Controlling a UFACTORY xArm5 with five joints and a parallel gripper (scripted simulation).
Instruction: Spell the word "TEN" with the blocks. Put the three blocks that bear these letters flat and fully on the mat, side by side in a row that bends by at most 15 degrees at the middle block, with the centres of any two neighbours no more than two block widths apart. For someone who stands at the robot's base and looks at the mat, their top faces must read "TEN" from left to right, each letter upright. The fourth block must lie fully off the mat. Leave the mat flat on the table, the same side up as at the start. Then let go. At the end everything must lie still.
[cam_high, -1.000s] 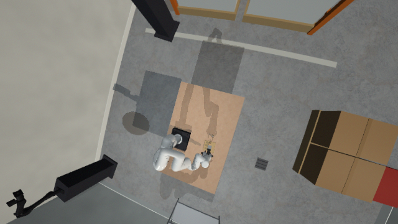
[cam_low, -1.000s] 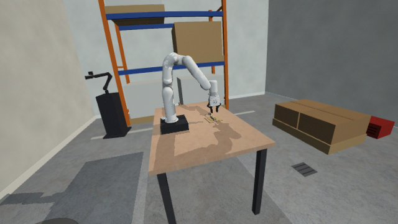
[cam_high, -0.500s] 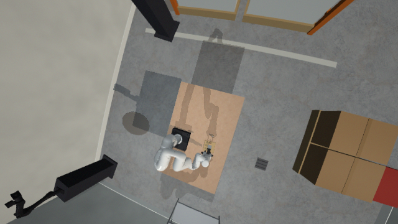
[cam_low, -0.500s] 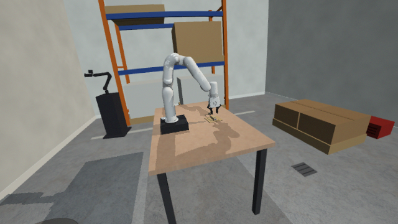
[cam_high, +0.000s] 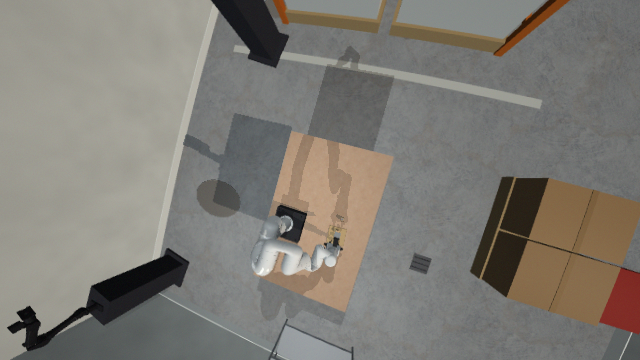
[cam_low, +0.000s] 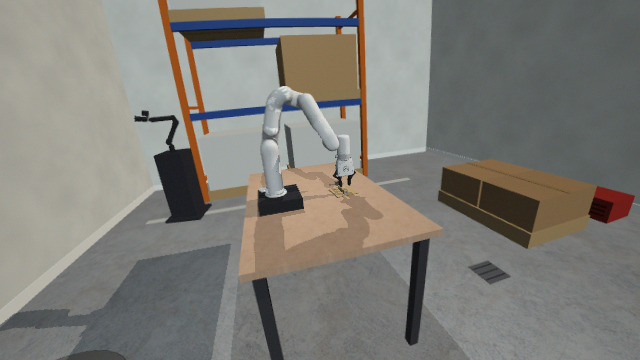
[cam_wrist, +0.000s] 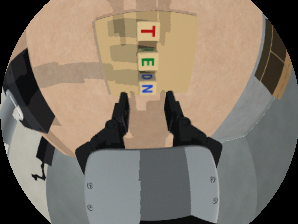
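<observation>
Now: hand 4 cm to the right of the tan mat and 7 cm above it.
</observation>
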